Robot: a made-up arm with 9 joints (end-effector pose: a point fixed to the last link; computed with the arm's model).
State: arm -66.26 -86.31 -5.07 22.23 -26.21 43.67 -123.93 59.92 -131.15
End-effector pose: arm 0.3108 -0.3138 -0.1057 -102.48 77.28 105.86
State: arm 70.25 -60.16 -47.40 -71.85 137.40 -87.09 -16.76 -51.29 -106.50
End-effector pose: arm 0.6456 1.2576 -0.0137 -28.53 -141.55 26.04
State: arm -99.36 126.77 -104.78 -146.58 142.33 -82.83 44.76 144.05 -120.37
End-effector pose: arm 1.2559 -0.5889 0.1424 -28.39 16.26 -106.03
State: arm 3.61 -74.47 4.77 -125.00 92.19 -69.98 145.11 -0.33 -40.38
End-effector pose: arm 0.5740 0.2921 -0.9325 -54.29 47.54 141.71
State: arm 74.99 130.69 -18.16 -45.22 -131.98 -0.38 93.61 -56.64 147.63
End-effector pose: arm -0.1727 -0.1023 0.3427 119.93 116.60 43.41
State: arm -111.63 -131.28 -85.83 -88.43 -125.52 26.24 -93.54 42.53 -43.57
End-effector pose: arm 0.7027 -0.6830 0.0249 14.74 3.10 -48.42
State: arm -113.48 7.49 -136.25 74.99 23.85 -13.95 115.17 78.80 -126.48
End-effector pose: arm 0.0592 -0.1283 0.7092 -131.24 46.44 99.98
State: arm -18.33 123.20 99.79 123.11 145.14 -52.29 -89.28 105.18 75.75
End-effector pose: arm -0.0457 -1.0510 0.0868 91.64 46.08 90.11
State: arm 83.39 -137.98 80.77 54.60 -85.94 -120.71 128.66 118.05 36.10
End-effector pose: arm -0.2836 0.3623 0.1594 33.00 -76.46 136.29
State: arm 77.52 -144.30 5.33 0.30 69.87 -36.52 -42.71 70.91 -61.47
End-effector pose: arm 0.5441 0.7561 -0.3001 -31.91 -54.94 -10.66
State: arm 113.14 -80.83 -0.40 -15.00 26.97 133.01 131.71 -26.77 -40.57
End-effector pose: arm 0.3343 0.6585 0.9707 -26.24 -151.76 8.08
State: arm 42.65 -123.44 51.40 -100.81 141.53 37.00 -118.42 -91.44 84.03
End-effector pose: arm 1.2963 -0.0704 -0.3926 -24.43 6.67 -46.64
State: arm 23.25 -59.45 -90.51 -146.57 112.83 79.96 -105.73 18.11 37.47
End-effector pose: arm -0.6692 0.7560 0.0985 55.56 -106.49 -1.97
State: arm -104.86 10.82 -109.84 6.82 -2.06 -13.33 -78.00 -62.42 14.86
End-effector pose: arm 0.2462 0.0738 0.0683 66.39 52.11 -98.99
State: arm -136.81 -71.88 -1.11 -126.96 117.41 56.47 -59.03 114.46 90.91
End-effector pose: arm 0.0748 -1.1144 -0.2064 -35.89 37.25 66.27
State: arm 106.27 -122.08 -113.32 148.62 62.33 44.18 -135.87 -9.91 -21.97
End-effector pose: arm 0.1079 -0.2814 0.2960 53.83 20.47 -140.82
